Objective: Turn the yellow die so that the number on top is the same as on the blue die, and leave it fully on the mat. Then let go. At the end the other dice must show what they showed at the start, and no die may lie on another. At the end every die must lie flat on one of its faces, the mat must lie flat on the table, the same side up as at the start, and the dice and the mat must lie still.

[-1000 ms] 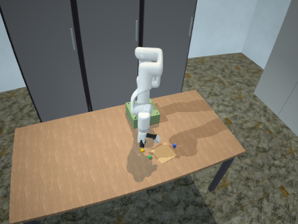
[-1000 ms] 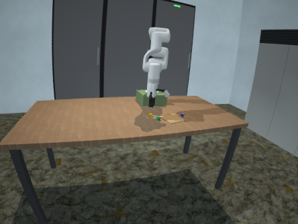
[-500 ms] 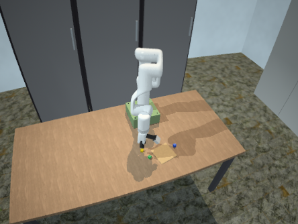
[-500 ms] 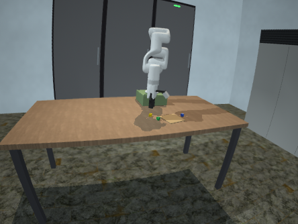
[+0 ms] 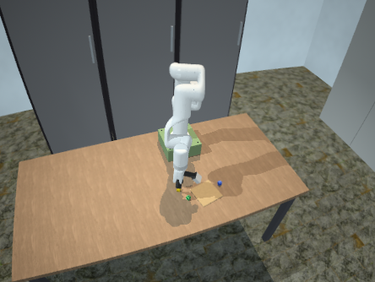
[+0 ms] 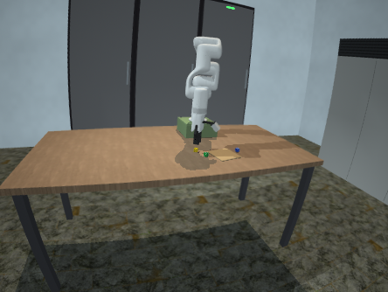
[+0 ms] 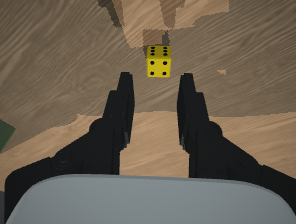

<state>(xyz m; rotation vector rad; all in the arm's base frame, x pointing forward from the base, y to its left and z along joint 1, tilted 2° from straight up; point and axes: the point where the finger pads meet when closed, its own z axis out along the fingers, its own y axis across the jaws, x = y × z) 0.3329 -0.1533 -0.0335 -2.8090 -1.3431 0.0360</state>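
The yellow die lies 6 cm below my hand. From my hand the other things lie so: blue die 24 cm to the left, 6 cm below, 6 cm ahead; tan mat 14 cm to the left, 8 cm ahead, 7 cm below; green die 7 cm ahead, 6 cm below, 2 cm to the left.
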